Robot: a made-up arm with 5 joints.
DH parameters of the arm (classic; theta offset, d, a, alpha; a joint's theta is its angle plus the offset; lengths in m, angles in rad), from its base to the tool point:
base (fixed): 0 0 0 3.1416
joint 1: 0 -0.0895 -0.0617 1.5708
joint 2: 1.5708 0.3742 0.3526 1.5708
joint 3: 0 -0.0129 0.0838 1.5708
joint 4: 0 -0.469 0.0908 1.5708
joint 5: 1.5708 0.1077 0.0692 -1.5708
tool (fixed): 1.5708 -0.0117 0 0
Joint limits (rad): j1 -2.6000..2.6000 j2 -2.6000..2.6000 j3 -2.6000..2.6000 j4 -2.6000..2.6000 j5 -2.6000..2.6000
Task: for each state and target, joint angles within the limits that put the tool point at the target. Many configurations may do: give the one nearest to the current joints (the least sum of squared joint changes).
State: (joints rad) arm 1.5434 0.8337 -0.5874 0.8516 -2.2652
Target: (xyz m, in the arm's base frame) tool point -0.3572 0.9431 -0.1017
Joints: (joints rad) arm 0.9229 1.3655 -1.2615 0.7415 -2.1896
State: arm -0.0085 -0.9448 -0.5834 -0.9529 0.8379
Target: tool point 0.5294 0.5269 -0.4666
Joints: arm 0.3610 -0.7522 -0.7263 -0.8178 1.1890
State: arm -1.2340 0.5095 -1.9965 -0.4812 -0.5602
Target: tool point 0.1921 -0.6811 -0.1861
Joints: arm -1.9327 0.9145 -1.9724 -0.4788 -0.6614
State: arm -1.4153 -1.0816 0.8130 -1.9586 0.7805
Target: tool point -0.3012 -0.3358 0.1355
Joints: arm -2.1686 -0.9893 1.3520 -2.1545 0.9750
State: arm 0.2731 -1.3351 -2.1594 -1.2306 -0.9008
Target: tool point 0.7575 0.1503 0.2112
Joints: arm 0.1512 -1.9550 -1.8206 -1.4025 -0.9448
